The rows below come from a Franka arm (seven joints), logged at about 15 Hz.
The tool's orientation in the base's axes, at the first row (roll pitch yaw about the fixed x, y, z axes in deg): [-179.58, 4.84, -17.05]
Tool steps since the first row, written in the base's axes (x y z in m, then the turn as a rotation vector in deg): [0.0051, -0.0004, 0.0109, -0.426, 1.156, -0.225]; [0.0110, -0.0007, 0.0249, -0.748, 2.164, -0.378]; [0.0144, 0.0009, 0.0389, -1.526, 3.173, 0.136]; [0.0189, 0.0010, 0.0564, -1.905, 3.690, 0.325]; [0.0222, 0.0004, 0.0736, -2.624, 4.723, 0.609]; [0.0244, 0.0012, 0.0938, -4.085, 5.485, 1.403]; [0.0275, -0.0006, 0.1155, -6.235, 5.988, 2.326]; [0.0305, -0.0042, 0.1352, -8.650, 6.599, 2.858]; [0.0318, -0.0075, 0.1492, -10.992, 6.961, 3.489]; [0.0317, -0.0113, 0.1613, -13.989, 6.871, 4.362]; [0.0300, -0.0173, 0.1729, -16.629, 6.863, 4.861]
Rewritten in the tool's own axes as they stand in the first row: [0.0041, -0.0012, -0.0113, -0.725, -0.978, 0.294]; [0.0086, -0.0027, -0.0257, -1.313, -1.846, 0.504]; [0.0102, -0.0054, -0.0399, -2.392, -2.586, 0.085]; [0.0130, -0.0069, -0.0576, -2.920, -2.970, -0.057]; [0.0148, -0.0074, -0.0751, -3.931, -3.748, -0.251]; [0.0150, -0.0090, -0.0953, -5.612, -4.053, -0.903]; [0.0166, -0.0083, -0.1173, -7.885, -3.909, -1.638]; [0.0189, -0.0059, -0.1372, -10.409, -3.787, -1.959]; [0.0199, -0.0033, -0.1514, -12.800, -3.450, -2.392]; [0.0199, 0.0003, -0.1636, -15.702, -2.490, -3.030]; [0.0190, 0.0065, -0.1752, -18.257, -1.710, -3.320]
